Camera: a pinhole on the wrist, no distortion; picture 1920 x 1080 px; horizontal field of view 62.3 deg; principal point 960.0 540.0 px. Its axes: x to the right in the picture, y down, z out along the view. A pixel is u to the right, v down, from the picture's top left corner.
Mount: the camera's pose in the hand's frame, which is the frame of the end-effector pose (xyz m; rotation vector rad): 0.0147 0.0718 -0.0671 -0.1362 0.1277 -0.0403
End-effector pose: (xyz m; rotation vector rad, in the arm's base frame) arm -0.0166 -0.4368 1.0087 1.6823 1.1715 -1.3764
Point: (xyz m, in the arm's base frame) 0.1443 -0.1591 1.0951
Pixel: behind the camera
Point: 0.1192 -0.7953 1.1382
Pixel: outside the picture
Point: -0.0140 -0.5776 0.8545
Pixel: 1461.0 293.8
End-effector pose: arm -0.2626 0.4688 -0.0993 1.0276 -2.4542 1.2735
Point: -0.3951 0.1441 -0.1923
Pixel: 1631.7 137.7
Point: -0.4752 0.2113 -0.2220
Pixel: 1753.1 584.7
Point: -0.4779 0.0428 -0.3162
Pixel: 1523.9 485.6
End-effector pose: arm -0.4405 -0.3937 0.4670 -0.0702 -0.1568 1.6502
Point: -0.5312 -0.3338 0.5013
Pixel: 1504.1 464.2
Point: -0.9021 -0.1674 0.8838
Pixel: outside the picture
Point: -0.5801 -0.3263 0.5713
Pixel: 1310.3 714.2
